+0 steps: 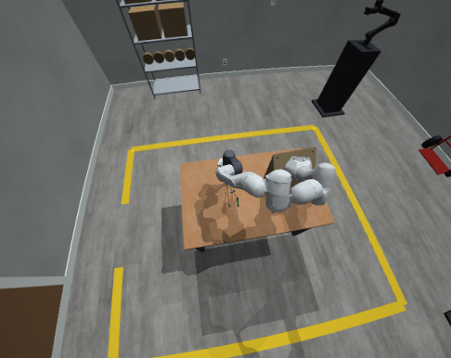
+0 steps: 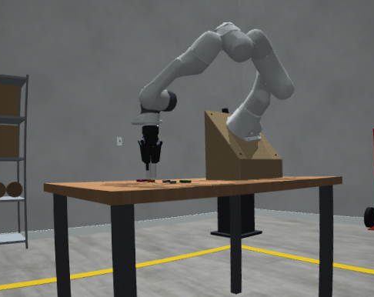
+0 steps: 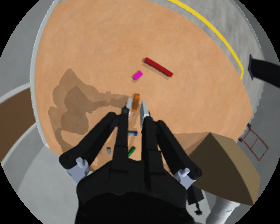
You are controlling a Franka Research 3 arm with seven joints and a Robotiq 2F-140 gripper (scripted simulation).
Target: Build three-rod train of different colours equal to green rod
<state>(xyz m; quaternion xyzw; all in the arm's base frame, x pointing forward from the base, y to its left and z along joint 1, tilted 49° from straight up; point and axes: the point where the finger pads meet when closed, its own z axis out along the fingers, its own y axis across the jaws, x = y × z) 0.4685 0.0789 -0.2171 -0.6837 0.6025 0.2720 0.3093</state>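
My gripper is now 50 mm above the orange rod. Round my hand: magenta rod (60 mm to the right, 50 mm below, 20 mm ahead); red rod (100 mm to the right, 50 mm below, 20 mm behind); small blue rod (90 mm to the left, 50 mm below, 30 mm behind).
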